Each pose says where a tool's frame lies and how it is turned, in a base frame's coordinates. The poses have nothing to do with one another.
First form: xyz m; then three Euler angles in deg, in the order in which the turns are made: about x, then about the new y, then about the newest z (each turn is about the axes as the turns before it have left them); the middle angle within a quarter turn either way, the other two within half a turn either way.
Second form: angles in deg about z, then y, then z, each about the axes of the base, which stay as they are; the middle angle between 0 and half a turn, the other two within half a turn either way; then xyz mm. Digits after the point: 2 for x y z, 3 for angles.
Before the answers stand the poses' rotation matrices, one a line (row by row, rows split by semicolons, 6 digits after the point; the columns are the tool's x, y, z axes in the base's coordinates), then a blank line. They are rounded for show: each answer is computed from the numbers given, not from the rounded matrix.
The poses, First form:
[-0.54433 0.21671 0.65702 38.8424 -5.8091 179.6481]
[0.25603 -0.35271 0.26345 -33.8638 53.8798 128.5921]
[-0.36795 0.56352 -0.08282 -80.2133 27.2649 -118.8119]
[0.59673 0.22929 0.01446 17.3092 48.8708 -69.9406]
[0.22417 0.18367 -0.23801 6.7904 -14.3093 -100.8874]
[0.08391 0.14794 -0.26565 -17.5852 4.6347 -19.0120]
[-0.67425 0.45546 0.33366 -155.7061 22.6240 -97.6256]
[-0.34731 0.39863 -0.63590 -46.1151 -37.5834 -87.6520]
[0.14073 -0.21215 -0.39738 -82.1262 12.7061 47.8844]
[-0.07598 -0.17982 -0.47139 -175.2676 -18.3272 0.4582]
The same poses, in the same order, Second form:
-0.994846 -0.006110 -0.101214; 0.068262 -0.778469 -0.623960; -0.074980 -0.627653 0.774874
-0.367702 -0.460742 0.807782; 0.929786 -0.166147 0.328471; -0.017130 0.871844 0.489484
-0.428392 0.778858 0.458105; 0.068626 -0.477473 0.875962; 0.900983 0.406693 0.151096
0.225608 0.617858 0.753228; -0.819931 0.537973 -0.195702; -0.526132 -0.573443 0.627971
-0.183020 0.951534 -0.247156; -0.969592 -0.216252 -0.114569; -0.162465 0.218672 0.962179
0.942359 0.324701 0.080803; -0.333623 0.893316 0.301136; 0.025597 -0.310736 0.950152
-0.122488 0.914886 0.384682; 0.924388 -0.035917 0.379758; 0.361252 0.402111 -0.841310
0.032466 0.791801 -0.609916; -0.674621 0.467618 0.571157; 0.737450 0.392918 0.549347
0.654206 -0.723628 0.219950; -0.044495 0.253490 0.966314; -0.755007 -0.641955 0.133637
0.949246 -0.007591 -0.314443; 0.017972 -0.996766 0.078317; -0.314021 -0.079993 -0.946040

[-83.188 39.206 -99.214 -544.33 216.71 657.02]
[88.874 60.693 22.128 256.03 -352.71 263.45]
[155.706 81.310 62.392 -367.95 563.52 -82.82]
[-47.464 51.099 -14.564 596.73 229.29 14.46]
[53.389 15.808 -155.130 224.17 183.67 -238.01]
[-94.709 18.167 74.980 83.91 147.94 -265.65]
[131.936 147.279 44.631 -674.25 455.46 333.66]
[151.951 56.678 136.880 -347.31 398.63 -635.90]
[-40.373 82.320 77.177 140.73 -212.15 -397.38]
[-14.292 161.092 166.014 -75.98 -179.82 -471.39]

